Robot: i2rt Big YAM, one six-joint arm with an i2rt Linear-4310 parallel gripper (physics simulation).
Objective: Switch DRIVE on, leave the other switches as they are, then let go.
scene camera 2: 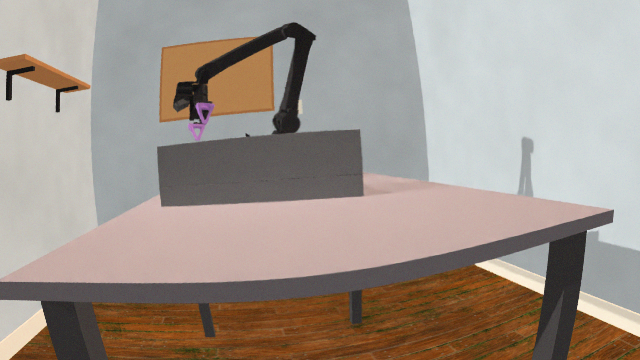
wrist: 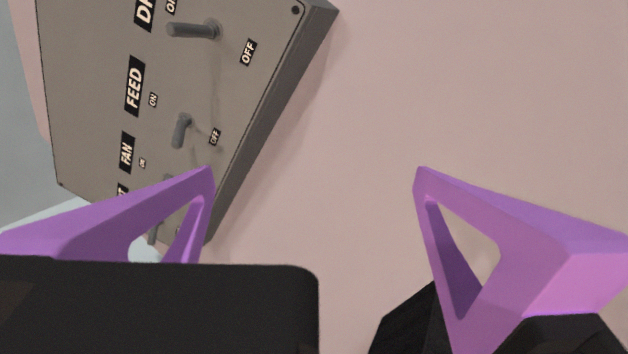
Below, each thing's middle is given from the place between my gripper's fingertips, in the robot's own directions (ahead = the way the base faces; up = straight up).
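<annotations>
My hand is 12 cm above the switch panel (scene camera 2: pixel 322 164), and it's also 30 cm short of the panel and 15 cm to the right of it.
</annotations>
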